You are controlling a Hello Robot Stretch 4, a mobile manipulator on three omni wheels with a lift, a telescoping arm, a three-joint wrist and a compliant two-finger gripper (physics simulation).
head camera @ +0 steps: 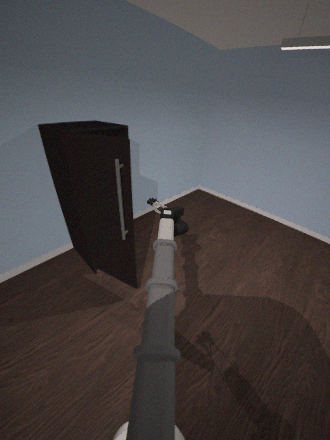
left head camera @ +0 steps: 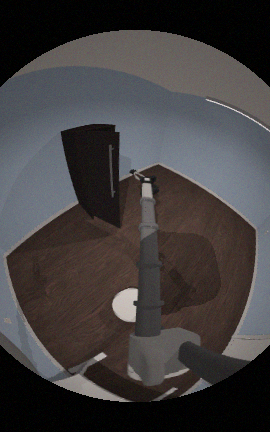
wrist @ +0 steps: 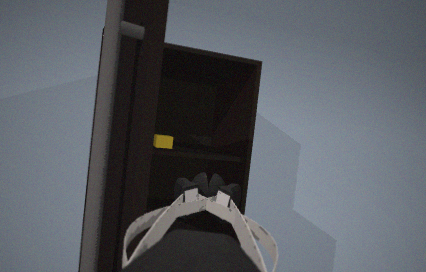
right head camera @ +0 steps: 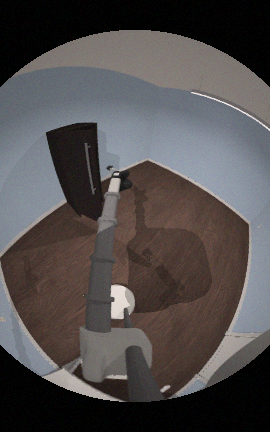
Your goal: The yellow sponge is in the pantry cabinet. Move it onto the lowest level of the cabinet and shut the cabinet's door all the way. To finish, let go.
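Frame: origin at the robot's base, x ahead, y left, z up, level; millimetres.
Seen in the pictures: gripper, fingertip midpoint: (head camera: 150, 199) (left head camera: 131, 169) (wrist: 208, 188) (right head camera: 108, 166); robot's base, link origin: (left head camera: 130, 304) (right head camera: 116, 300).
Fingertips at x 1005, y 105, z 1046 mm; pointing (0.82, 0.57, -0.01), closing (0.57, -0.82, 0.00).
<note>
Offsets run from my fingertips to a thing's top centre. "*": to the spot under its first point. Level surfaces: height alone.
The yellow sponge {509 mm ahead, 591 mm left, 16 mm up} (wrist: 163, 141) sits on a middle shelf {31 mm down} (wrist: 205, 154) inside the dark pantry cabinet (head camera: 57, 165) (wrist: 258, 90), near the door side in the wrist view. The cabinet's door (head camera: 102, 200) (wrist: 142, 100) stands open and hides the interior from the head views. Its long grey handle {* 17 mm back, 175 mm left, 11 mm down} (head camera: 120, 200) (left head camera: 111, 170) (right head camera: 89, 169) (wrist: 100, 125) is upright. My gripper (head camera: 152, 201) (left head camera: 133, 172) (right head camera: 110, 168) (wrist: 208, 188) is shut and empty, its tips together. It is beyond the door's free edge, in front of the opening, and appears lower than the sponge in the wrist view.
Blue walls (head camera: 250, 140) meet in a corner behind the gripper, with a pale baseboard along the dark wooden floor {1073 mm down} (head camera: 240, 260). My extended arm (head camera: 162, 265) reaches past the door's right side. A white disc (left head camera: 125, 304) (right head camera: 120, 310) shows near the arm's base.
</note>
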